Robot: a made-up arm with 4 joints. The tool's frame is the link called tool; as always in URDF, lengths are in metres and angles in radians. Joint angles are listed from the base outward.
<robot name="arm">
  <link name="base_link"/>
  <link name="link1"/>
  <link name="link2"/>
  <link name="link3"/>
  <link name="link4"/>
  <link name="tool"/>
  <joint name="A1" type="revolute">
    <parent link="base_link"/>
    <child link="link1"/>
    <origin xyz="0 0 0.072" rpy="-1.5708 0 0"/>
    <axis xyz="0 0 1"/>
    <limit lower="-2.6" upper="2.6"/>
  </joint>
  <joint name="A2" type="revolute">
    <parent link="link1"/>
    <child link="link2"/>
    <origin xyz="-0.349 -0.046 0.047" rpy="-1.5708 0 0"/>
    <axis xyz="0 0 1"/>
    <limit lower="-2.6" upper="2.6"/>
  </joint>
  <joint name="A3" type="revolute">
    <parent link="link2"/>
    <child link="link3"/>
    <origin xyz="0.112 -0.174 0.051" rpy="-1.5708 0 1.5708"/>
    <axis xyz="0 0 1"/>
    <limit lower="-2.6" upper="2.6"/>
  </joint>
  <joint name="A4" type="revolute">
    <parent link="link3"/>
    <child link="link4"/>
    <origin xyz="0.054 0.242 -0.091" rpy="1.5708 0 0"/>
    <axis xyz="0 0 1"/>
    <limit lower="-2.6" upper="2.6"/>
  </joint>
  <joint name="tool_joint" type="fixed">
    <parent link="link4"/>
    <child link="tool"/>
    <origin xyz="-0.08 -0.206 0.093" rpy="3.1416 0 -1.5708"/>
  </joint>
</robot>
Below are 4 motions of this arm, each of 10 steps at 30 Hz.
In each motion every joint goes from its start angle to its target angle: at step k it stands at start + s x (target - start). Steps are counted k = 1, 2, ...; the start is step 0. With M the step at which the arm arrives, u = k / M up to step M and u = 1 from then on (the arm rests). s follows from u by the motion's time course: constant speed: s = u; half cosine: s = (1 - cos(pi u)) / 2; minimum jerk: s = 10 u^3 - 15 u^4 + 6 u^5.
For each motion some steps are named. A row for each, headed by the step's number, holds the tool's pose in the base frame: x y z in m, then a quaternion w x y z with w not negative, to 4 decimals.
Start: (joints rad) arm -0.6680 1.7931 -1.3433 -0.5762
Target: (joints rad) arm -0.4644 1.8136 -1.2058 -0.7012
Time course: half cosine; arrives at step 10
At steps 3, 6, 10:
3: -0.3852 -0.2861 -0.0127 0.4471 0.3480 -0.7433 -0.3555
6: -0.3882 -0.2787 0.0397 0.5098 0.3041 -0.7132 -0.3729
10: -0.3850 -0.2731 0.0793 0.5566 0.2702 -0.6859 -0.3830

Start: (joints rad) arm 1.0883 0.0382 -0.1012 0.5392
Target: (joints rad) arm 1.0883 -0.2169 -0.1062 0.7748
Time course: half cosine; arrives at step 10
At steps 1, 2, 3, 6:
1: 0.1527 0.1006 0.0690 0.8125 -0.1052 0.5067 -0.2684
2: 0.1516 0.1045 0.0703 0.8122 -0.1049 0.5075 -0.2678
3: 0.1497 0.1107 0.0726 0.8117 -0.1045 0.5089 -0.2669
6: 0.1412 0.1347 0.0831 0.8098 -0.1031 0.5144 -0.2628

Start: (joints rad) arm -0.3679 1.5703 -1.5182 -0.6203
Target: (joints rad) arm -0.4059 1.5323 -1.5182 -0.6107
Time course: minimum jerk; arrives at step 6
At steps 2, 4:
2: -0.3412 -0.2772 0.0806 0.5207 0.3742 -0.7203 -0.2646
4: -0.3344 -0.2774 0.0752 0.5163 0.3842 -0.7222 -0.2536

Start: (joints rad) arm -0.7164 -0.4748 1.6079 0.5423
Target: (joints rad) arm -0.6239 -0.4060 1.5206 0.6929
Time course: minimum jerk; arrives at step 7
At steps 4, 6, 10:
4: -0.1504 0.5125 0.0947 0.5563 -0.5469 -0.5670 -0.2643
6: -0.1509 0.5016 0.1175 0.5712 -0.5288 -0.5629 -0.2780
10: -0.1509 0.5008 0.1191 0.5721 -0.5275 -0.5626 -0.2790

